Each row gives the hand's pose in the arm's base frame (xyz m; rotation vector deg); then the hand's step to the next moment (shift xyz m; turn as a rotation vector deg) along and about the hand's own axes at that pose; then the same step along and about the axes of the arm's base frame.
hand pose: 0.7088 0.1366 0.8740 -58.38 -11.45 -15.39
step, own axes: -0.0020 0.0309 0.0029 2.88 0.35 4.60
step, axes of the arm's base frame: 0.0076 0.0181 -0.0241 2.66 3.76 2.89
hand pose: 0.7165 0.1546 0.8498 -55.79 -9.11 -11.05
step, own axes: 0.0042 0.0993 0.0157 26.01 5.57 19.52
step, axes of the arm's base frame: 0.0265 0.0670 -0.0702 25.64 16.92 12.03
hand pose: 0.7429 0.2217 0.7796 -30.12 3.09 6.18
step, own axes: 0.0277 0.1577 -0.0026 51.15 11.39 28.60
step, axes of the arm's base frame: 0.0091 0.1367 -0.0829 50.14 28.73 14.99
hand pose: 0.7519 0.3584 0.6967 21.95 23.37 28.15
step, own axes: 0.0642 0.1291 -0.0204 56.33 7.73 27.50
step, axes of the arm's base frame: -0.0058 0.1438 0.0219 55.17 28.73 10.97
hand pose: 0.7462 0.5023 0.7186 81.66 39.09 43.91
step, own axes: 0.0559 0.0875 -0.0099 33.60 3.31 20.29
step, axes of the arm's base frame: 0.0205 0.0503 0.0891 36.09 14.83 5.40
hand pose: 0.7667 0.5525 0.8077 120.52 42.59 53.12
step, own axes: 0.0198 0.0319 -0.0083 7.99 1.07 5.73
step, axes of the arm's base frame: 0.0117 -0.0012 0.0366 9.36 3.02 1.06
